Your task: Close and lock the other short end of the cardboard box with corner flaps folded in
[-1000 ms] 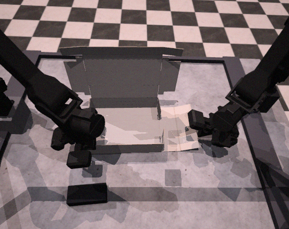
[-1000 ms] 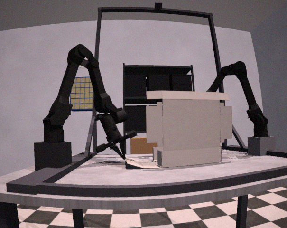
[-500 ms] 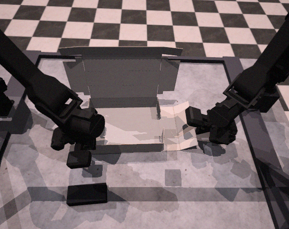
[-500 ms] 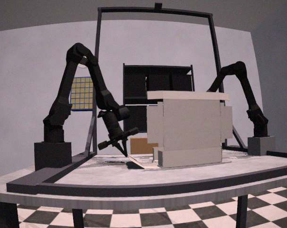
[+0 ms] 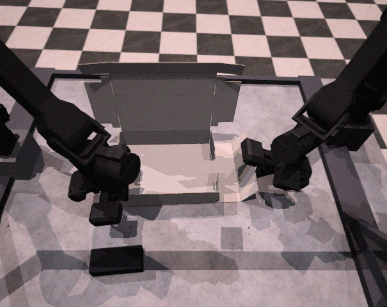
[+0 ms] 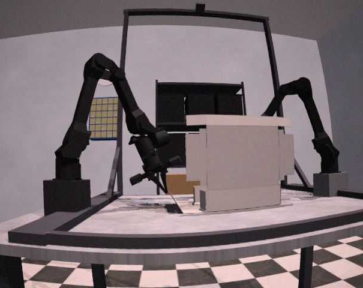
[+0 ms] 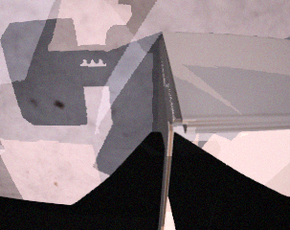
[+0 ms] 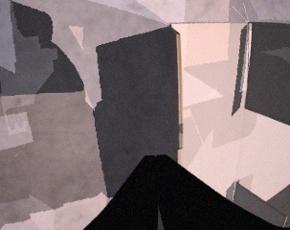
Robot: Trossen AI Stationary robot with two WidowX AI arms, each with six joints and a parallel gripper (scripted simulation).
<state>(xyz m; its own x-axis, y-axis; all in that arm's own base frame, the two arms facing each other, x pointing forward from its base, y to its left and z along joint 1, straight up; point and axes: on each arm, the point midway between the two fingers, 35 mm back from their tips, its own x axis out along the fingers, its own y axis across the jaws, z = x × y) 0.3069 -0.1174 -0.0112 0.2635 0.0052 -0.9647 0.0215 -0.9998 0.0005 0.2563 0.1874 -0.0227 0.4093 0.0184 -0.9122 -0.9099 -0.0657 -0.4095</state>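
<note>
The black block lies 140 mm behind my left hand, 60 mm below it and 10 mm to the left of it.
</note>
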